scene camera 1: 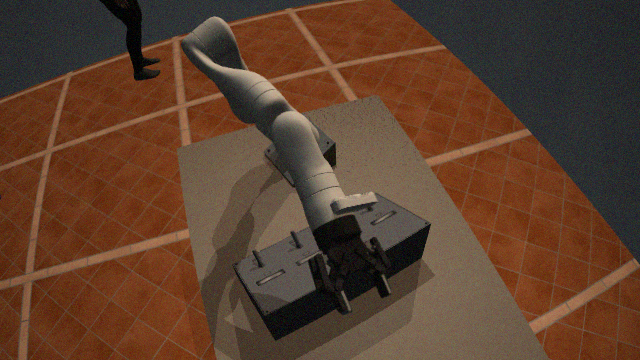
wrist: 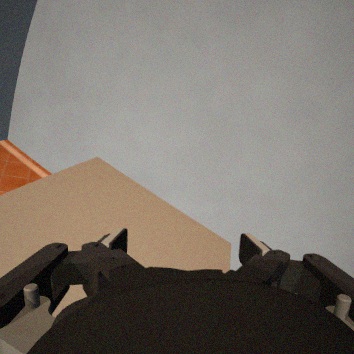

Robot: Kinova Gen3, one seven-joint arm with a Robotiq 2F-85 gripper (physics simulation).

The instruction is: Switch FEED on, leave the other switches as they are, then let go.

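Observation:
A dark grey switch box stands on the table in the scene view. Two upright toggle levers show at its left, one near the left end and one further right. Near the right end a lever is mostly hidden behind the arm. Pale label plates lie in front of the levers, too small to read, so I cannot tell which switch is FEED. My gripper is open and empty, above the box's front side, fingers pointing towards the front. The middle of the box is hidden by the arm and gripper.
The beige table carries the box. A grey angled block stands behind it, partly hidden by the arm. A person's dark legs show at the back left, on the tiled floor.

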